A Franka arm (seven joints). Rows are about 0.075 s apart.
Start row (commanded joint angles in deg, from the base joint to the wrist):
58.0 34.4 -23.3 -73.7 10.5 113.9 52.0
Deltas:
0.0 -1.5 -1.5 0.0 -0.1 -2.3 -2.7
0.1 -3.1 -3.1 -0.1 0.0 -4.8 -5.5
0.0 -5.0 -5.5 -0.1 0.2 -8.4 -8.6
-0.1 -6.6 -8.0 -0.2 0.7 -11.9 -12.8
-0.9 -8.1 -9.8 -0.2 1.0 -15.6 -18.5
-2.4 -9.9 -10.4 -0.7 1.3 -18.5 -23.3
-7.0 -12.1 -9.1 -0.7 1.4 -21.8 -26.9
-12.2 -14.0 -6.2 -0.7 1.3 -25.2 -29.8
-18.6 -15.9 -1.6 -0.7 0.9 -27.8 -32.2
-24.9 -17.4 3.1 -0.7 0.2 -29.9 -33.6
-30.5 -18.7 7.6 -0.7 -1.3 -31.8 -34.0
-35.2 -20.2 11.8 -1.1 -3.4 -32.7 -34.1
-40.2 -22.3 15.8 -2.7 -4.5 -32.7 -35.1
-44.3 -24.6 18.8 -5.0 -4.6 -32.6 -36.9
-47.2 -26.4 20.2 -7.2 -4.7 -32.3 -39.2
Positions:
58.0 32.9 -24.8 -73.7 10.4 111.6 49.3
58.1 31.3 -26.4 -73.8 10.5 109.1 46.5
58.0 29.4 -28.8 -73.8 10.7 105.5 43.4
57.9 27.8 -31.3 -73.9 11.2 102.0 39.2
57.1 26.3 -33.1 -73.9 11.5 98.3 33.5
55.6 24.5 -33.7 -74.4 11.8 95.4 28.7
51.0 22.3 -32.4 -74.4 11.9 92.1 25.1
45.8 20.4 -29.5 -74.4 11.8 88.7 22.2
39.4 18.5 -24.9 -74.4 11.4 86.1 19.8
33.1 17.0 -20.2 -74.4 10.7 84.0 18.4
27.5 15.7 -15.7 -74.4 9.2 82.1 18.0
22.8 14.2 -11.5 -74.8 7.1 81.2 17.9
17.8 12.1 -7.5 -76.4 6.0 81.2 16.9
13.7 9.8 -4.5 -78.7 5.9 81.3 15.1
10.8 8.0 -3.1 -80.9 5.8 81.6 12.8

